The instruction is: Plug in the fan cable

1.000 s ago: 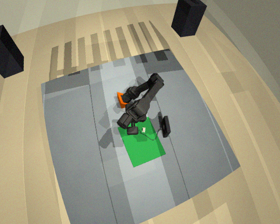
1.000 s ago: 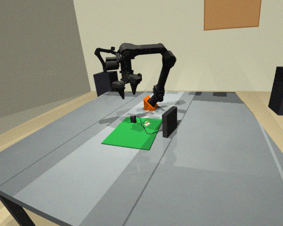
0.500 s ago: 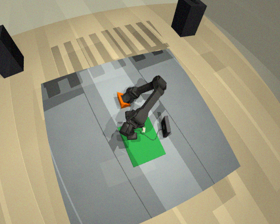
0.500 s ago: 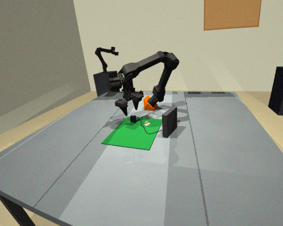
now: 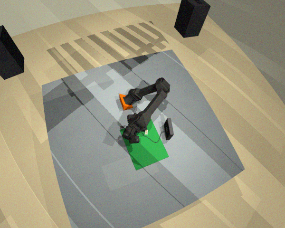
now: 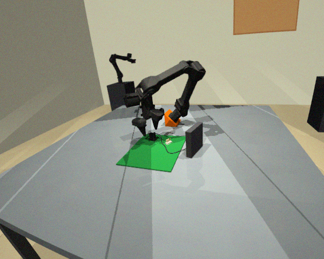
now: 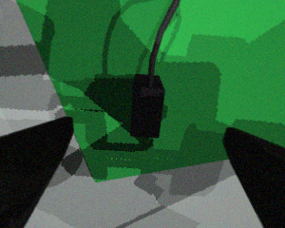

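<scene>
Right now my gripper tip is 20 mm above the black plug and 10 mm to the right of it. The rest, counted from my gripper tip: header 100 mm to the left, 50 mm below, 20 mm ahead; black fan 230 mm to the left, 70 mm ahead, 10 mm above; green board 90 mm ahead, 60 mm below, 50 mm to the left.
</scene>
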